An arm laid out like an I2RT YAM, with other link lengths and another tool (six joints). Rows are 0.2 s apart.
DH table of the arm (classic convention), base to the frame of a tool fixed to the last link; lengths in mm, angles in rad. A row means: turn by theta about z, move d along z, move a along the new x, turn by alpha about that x. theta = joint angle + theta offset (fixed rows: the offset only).
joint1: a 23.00; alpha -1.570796; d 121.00; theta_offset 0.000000
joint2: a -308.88; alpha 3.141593; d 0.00; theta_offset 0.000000
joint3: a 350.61; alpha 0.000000; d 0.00; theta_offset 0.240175
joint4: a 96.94; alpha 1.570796; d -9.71; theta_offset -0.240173
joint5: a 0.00; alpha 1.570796; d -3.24; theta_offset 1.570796
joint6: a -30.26; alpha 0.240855; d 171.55; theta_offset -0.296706
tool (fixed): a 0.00; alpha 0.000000; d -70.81; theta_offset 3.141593
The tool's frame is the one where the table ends.
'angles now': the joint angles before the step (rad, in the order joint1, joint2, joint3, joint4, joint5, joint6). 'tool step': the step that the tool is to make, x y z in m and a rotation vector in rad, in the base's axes. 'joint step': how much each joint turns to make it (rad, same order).
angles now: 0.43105, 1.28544, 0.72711, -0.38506, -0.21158, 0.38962
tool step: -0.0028, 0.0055, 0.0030, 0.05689, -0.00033, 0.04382
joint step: 0.00006, -0.00285, -0.00904, 0.02916, -0.06748, -0.00453
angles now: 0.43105, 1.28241, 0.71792, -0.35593, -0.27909, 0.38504
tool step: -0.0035, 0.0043, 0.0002, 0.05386, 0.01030, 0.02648
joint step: 0.00018, -0.00165, -0.01533, 0.03059, -0.05820, 0.01237
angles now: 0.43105, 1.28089, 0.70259, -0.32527, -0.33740, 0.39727
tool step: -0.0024, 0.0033, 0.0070, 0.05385, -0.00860, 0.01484
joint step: -0.00003, -0.01851, -0.01239, 0.03066, -0.04450, 0.01836
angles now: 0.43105, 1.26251, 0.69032, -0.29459, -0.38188, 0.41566
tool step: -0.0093, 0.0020, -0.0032, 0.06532, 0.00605, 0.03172
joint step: 0.00006, -0.02005, -0.04593, 0.05515, -0.06741, 0.01848
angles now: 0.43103, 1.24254, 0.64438, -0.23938, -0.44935, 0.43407
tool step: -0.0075, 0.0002, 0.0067, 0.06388, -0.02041, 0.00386
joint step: -0.00007, -0.04897, -0.04308, 0.05526, -0.03848, 0.03520
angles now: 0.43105, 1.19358, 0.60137, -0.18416, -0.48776, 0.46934
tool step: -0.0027, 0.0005, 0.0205, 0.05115, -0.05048, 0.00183
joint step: 0.00004, -0.05828, -0.00781, 0.02630, -0.01840, 0.01998
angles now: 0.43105, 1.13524, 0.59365, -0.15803, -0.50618, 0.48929
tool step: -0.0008, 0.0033, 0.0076, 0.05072, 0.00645, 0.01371
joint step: 0.00014, -0.00459, -0.00152, 0.02929, -0.04132, 0.03384
